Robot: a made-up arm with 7 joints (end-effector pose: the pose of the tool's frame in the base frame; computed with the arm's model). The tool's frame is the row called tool. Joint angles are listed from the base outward.
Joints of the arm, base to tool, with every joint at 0 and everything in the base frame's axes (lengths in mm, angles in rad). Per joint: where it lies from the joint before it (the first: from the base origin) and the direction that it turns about. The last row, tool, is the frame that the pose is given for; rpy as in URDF.
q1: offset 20 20 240 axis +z
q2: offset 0 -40 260 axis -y
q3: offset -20 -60 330 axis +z
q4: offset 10 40 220 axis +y
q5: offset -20 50 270 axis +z
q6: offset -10 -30 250 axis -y
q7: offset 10 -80 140 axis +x
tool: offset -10 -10 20 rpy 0.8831 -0.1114 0.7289
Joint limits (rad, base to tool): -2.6..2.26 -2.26..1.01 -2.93..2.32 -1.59..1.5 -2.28..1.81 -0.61..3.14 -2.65..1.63
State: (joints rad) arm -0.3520 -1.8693 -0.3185 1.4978 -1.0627 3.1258 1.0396
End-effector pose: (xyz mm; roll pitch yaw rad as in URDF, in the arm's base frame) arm 505.1 -353.8 -45.5 2.0327 -0.3083 0.9972
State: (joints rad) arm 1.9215 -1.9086 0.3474 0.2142 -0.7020 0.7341 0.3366
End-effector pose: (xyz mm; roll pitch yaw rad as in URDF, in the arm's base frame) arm -334.8 1135.1 174.0 1.8446 0.9404 2.8849
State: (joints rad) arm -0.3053 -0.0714 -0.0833 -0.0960 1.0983 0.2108 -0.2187
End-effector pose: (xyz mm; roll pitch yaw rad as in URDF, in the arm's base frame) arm 61.0 -100.1 1728.8 0.5561 -0.1087 1.4538
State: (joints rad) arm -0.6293 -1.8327 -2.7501 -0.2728 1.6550 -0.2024 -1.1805
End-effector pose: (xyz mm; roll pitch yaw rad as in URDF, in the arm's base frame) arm 845.4 -793.5 69.6 -2.6711 0.1881 2.9993
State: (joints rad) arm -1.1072 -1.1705 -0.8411 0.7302 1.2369 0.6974 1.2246
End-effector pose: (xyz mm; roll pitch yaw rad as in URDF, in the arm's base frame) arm 27.0 -1088.6 631.6 2.7058 0.1912 -1.4550
